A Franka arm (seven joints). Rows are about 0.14 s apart.
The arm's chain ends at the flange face. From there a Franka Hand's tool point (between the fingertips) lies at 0.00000 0.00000 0.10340 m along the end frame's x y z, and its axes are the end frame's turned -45 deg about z.
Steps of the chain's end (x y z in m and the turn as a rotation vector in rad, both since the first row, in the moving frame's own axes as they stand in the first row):
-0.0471, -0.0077, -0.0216, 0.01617, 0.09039, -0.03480
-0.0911, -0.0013, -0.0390, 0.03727, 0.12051, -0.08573
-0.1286, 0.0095, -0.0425, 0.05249, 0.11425, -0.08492
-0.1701, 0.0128, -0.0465, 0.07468, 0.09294, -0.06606
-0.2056, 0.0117, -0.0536, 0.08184, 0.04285, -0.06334
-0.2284, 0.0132, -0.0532, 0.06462, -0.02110, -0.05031
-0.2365, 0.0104, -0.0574, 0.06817, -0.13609, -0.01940
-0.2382, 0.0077, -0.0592, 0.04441, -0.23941, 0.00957
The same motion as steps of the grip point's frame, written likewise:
-0.0200, -0.0335, -0.0220, -0.05248, 0.07535, -0.03480
-0.0517, -0.0598, -0.0398, -0.05886, 0.11157, -0.08573
-0.0853, -0.0802, -0.0433, -0.04367, 0.11790, -0.08492
-0.1171, -0.1103, -0.0472, -0.01291, 0.11853, -0.06606
-0.1446, -0.1402, -0.0540, 0.02757, 0.08817, -0.06334
-0.1678, -0.1585, -0.0534, 0.06061, 0.03077, -0.05031
-0.1797, -0.1747, -0.0586, 0.14443, -0.04803, -0.01940
-0.1879, -0.1836, -0.0623, 0.20069, -0.13789, 0.00957

